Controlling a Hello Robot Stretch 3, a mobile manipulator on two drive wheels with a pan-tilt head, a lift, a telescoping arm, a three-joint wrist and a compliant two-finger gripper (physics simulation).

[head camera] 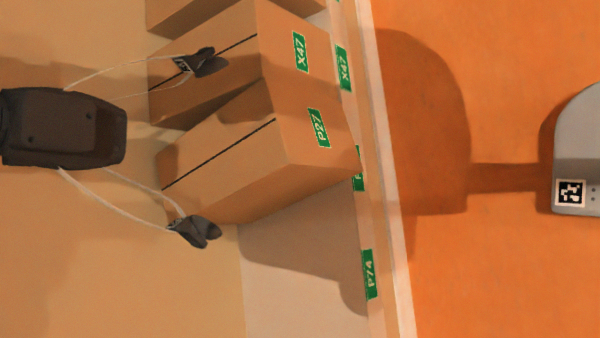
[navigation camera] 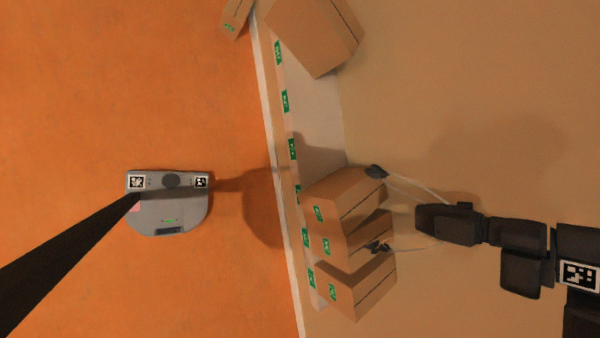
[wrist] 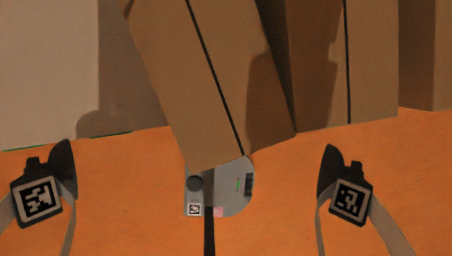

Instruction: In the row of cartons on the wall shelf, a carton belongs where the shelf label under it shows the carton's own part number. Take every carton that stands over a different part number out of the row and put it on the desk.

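Pixels of known places: gripper, fingertip midpoint: [head camera: 219, 148] [navigation camera: 365, 207] [wrist: 202, 162]; robot's base at its link origin: [navigation camera: 170, 180].
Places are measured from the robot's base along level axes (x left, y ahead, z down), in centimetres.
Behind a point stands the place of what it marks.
Observation:
My gripper [head camera: 197, 146] @(x -40.3, y -2.2, z -95.6 cm) [navigation camera: 377, 209] @(x -40.3, y -2.2, z -95.6 cm) [wrist: 202, 162] @(x -40.3, y -2.2, z -95.6 cm) is open and empty. Its fingers are spread wide, and in the wrist view the P27 carton [wrist: 200, 90] @(x -45.0, y -1.6, z -88.5 cm) shows in the gap between them. That P27 carton [head camera: 240, 170] @(x -44.1, y 0.0, z -88.5 cm) [navigation camera: 332, 192] @(x -39.6, y 0.5, z -84.4 cm) stands turned at an angle over a shelf label [head camera: 358, 180] @(x -37.9, y 0.2, z -68.9 cm) that it mostly hides. Next to it the X47 carton [head camera: 225, 50] @(x -48.6, y -16.4, z -88.5 cm) [wrist: 372, 65] @(x -49.1, y -19.2, z -88.5 cm) stands over the X47 label [head camera: 343, 68] @(x -41.8, y -17.9, z -69.0 cm). Another carton [navigation camera: 377, 290] @(x -58.3, y -32.9, z -88.5 cm) stands beyond it, its number too small to read. The P74 label [head camera: 369, 274] @(x -34.8, y 14.4, z -69.1 cm) has no carton over it. The desk cannot be made out.
The wall shelf [head camera: 295, 280] @(x -47.7, y 17.6, z -70.5 cm) [navigation camera: 317, 112] @(x -44.6, y 29.1, z -70.5 cm) has a pale front rail. A large carton [navigation camera: 312, 37] @(x -32.9, y 46.9, z -81.3 cm) stands tilted at its other end. A small carton [navigation camera: 235, 17] @(x -25.8, y 93.8, z -18.1 cm) lies beyond the rail. My grey base [head camera: 582, 135] @(x -11.1, y -13.1, z -16.0 cm) [navigation camera: 170, 207] @(x -0.2, y -12.4, z -16.0 cm) stands on the orange floor [navigation camera: 75, 100] @(x 38.7, y 35.7, z 0.0 cm).

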